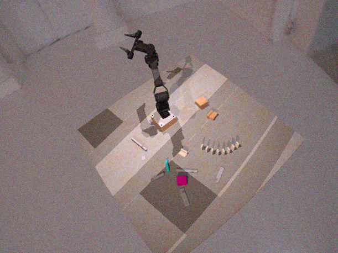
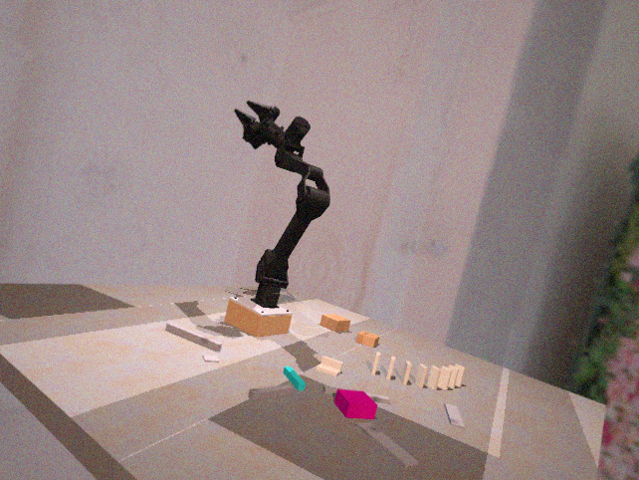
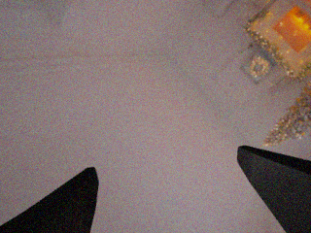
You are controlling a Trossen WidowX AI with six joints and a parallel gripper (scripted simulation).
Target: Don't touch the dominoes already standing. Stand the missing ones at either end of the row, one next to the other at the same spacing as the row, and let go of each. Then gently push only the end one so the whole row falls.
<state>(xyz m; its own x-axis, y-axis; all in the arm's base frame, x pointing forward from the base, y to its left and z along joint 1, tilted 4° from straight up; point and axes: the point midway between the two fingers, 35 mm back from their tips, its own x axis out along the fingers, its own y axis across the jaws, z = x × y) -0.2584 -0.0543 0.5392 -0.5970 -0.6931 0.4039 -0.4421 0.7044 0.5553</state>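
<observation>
The teal bar lies 630 mm below my gripper tip, 580 mm ahead of it and 110 mm to the right of it. Also, from my gripper tip: magenta block (730 mm ahead, 630 mm below, 80 mm to the right).
</observation>
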